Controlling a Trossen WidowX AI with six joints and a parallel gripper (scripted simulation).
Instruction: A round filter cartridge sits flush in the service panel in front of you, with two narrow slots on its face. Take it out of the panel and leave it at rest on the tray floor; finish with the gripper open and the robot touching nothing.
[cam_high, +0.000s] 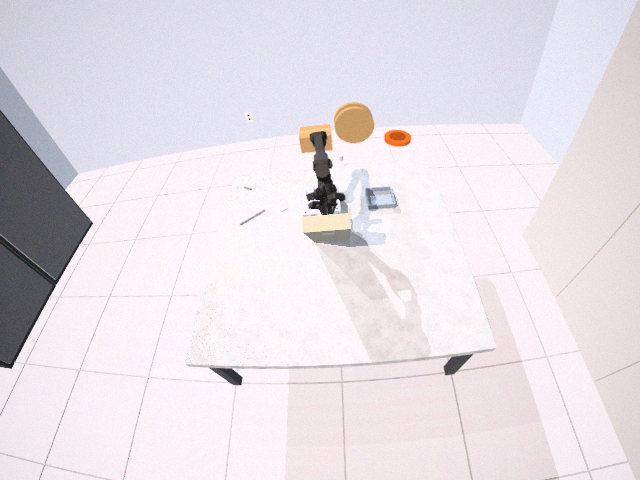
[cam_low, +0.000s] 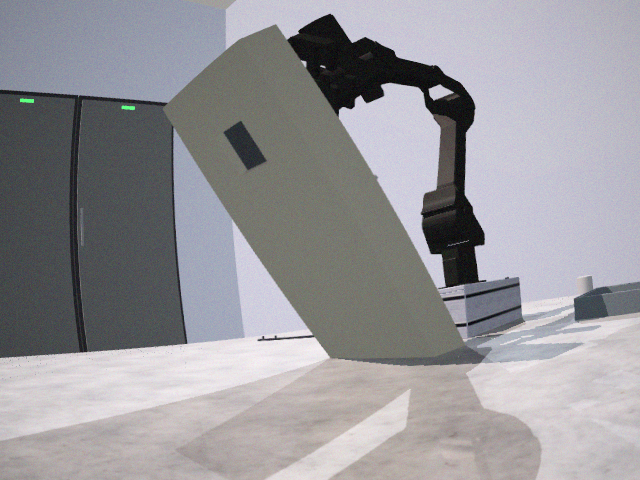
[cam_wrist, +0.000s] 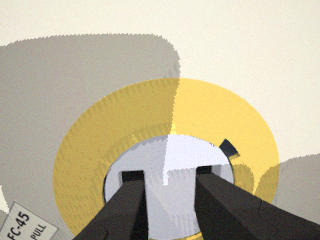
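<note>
My gripper tip is 1 cm short of the round filter cartridge and 1 cm above it. Round my gripper tip: grey tray 39 cm behind, 32 cm to the left, 27 cm below.
</note>
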